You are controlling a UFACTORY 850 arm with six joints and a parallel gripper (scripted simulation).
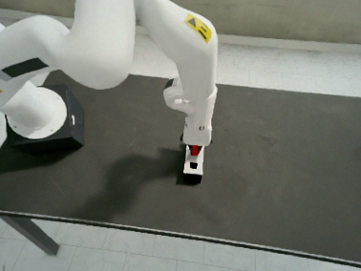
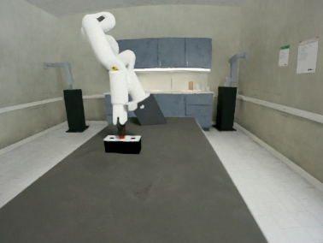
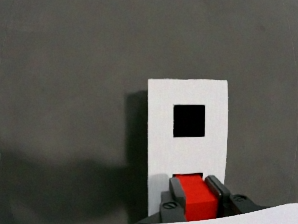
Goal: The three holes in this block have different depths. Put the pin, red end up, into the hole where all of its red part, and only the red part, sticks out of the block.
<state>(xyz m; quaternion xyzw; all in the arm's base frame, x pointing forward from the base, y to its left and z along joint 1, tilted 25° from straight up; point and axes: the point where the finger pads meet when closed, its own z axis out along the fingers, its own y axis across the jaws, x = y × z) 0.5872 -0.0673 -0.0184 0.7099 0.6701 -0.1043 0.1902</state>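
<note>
My gripper is now 10 mm above the pin. From my hand the other things lie so: block 70 mm below.
</note>
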